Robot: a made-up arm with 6 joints.
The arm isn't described. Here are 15 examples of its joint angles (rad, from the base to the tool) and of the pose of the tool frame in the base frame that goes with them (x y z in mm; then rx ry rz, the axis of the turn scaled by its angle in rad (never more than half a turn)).
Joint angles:
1: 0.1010 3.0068 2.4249 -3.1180 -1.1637 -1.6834
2: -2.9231 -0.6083 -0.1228 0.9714 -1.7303 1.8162
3: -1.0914 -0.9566 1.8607 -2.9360 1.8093 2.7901
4: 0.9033 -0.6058 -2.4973 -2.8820 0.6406 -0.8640
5: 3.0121 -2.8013 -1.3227 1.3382 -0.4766 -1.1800
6: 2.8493 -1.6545 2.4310 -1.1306 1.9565 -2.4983
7: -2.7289 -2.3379 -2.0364 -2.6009 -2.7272 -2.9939
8: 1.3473 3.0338 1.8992 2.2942 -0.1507 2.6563
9: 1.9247 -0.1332 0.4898 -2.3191 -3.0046 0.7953
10: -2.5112 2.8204 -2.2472 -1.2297 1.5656 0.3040
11: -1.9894 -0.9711 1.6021 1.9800 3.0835 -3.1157
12: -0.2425 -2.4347 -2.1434 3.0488 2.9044 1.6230
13: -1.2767 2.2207 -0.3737 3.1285 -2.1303 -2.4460
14: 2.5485 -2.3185 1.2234 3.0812 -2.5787 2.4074
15: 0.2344 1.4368 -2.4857 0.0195 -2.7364 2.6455
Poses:
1: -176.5 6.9 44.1 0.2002 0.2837 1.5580
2: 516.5 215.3 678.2 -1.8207 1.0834 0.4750
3: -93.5 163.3 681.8 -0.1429 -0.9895 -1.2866
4: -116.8 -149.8 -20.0 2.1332 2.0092 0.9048
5: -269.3 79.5 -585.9 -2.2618 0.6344 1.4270
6: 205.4 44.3 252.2 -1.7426 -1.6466 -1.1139
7: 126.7 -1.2 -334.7 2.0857 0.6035 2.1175
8: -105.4 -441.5 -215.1 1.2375 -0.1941 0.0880
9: -45.2 17.9 757.4 1.6838 2.4410 -0.3490
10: -380.5 -132.9 -35.2 -2.0187 0.4153 1.5556
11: 124.5 207.6 542.1 -2.5300 0.0668 -0.3974
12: -51.7 38.2 -234.4 0.7296 -1.1209 -1.4589
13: 195.1 -575.5 -368.0 -1.9378 -1.2797 -0.2796
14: 417.3 -301.5 -18.2 -1.6724 -0.0459 1.4489
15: 199.9 68.7 232.3 2.6941 1.0540 0.9538
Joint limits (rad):
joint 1: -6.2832..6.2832
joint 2: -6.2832..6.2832
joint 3: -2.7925..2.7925
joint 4: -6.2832..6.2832
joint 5: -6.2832..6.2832
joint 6: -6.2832..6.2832
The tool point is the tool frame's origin. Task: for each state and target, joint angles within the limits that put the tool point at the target. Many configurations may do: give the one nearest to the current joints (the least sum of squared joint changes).
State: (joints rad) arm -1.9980 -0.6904 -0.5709 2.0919 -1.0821 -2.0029
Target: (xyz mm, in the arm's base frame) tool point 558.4 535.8 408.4
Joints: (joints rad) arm -2.5057 -0.8377 -0.8661 2.0392 -1.1756 -2.0029
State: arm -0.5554 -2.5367 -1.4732 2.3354 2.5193 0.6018
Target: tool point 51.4 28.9 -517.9
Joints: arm -0.6748 -2.8702 -0.7669 2.3896 2.8046 0.6018
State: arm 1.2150 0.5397 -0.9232 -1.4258 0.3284 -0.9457
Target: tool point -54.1 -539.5 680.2
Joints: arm 1.4192 -0.1053 -1.2206 -1.4566 0.3458 -0.9457
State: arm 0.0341 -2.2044 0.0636 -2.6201 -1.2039 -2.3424
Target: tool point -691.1 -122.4 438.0
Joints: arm 0.2852 -1.5822 0.6269 -2.7475 -1.3938 -2.3424
